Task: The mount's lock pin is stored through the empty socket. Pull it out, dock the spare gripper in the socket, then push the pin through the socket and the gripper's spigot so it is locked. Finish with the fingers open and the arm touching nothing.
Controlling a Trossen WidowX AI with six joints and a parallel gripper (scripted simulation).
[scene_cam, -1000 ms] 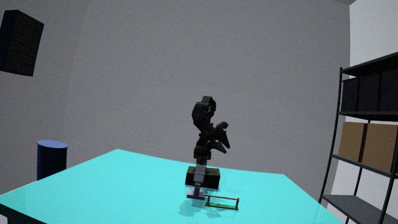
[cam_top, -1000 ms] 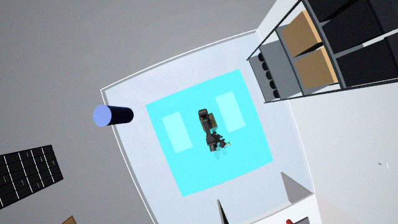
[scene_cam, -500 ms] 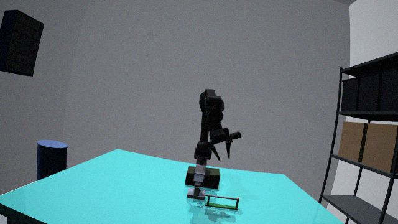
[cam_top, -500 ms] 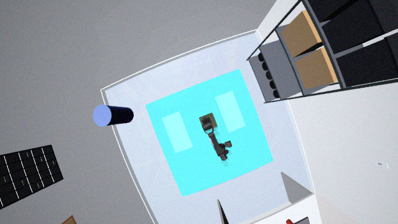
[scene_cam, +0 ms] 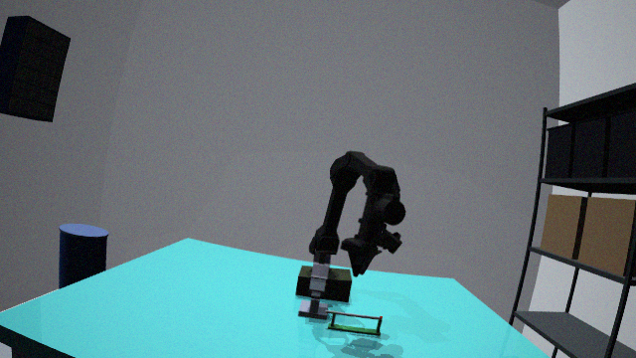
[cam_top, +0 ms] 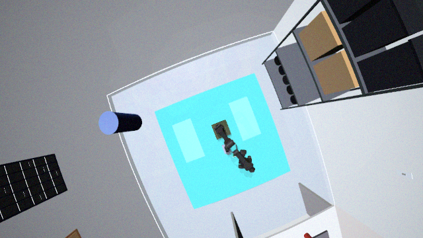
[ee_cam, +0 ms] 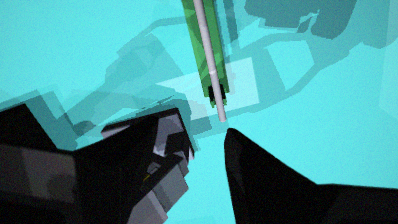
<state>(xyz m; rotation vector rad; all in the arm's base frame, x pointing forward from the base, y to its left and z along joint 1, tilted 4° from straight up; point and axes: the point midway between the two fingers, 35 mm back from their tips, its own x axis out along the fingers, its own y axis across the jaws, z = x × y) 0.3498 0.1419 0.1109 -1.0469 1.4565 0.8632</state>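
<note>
The green stand is 2 cm ahead of my gripper tip, 2 cm to the left of it and 13 cm below it. Also, from my gripper tip: grey mount: 7 cm behind, 10 cm to the right, 10 cm below; then spare gripper: 9 cm behind, 11 cm to the right, 3 cm below.
</note>
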